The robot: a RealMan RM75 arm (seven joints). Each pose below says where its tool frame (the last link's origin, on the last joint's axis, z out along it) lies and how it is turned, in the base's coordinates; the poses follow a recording.
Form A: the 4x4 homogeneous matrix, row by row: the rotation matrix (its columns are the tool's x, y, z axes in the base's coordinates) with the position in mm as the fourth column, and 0 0 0 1 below. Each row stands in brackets.
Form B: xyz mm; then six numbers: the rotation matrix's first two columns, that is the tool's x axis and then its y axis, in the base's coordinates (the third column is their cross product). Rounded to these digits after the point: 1 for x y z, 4 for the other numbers.
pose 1, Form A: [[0.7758 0.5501 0.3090 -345.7], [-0.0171 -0.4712 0.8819 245.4], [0.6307 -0.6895 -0.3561 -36.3], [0 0 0 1]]
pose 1, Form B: -345.7 245.4 -36.3 0.7758 -0.0171 0.6307 0.5501 -0.4712 -0.6895
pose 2, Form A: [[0.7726 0.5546 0.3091 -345.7], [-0.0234 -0.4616 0.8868 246.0], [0.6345 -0.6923 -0.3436 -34.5], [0 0 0 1]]
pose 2, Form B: -345.7 246.0 -34.5 0.7726 -0.0234 0.6345 0.5546 -0.4616 -0.6923
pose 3, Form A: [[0.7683 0.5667 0.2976 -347.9], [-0.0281 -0.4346 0.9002 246.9], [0.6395 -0.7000 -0.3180 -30.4], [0 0 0 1]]
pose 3, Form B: -347.9 246.9 -30.4 0.7683 -0.0281 0.6395 0.5667 -0.4346 -0.7000
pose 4, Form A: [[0.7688 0.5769 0.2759 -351.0], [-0.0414 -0.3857 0.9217 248.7], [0.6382 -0.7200 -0.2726 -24.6], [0 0 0 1]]
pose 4, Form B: -351.0 248.7 -24.6 0.7688 -0.0414 0.6382 0.5769 -0.3857 -0.7200
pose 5, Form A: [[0.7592 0.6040 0.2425 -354.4], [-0.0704 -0.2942 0.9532 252.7], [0.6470 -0.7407 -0.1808 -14.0], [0 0 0 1]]
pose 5, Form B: -354.4 252.7 -14.0 0.7592 -0.0704 0.6470 0.6040 -0.2942 -0.7407
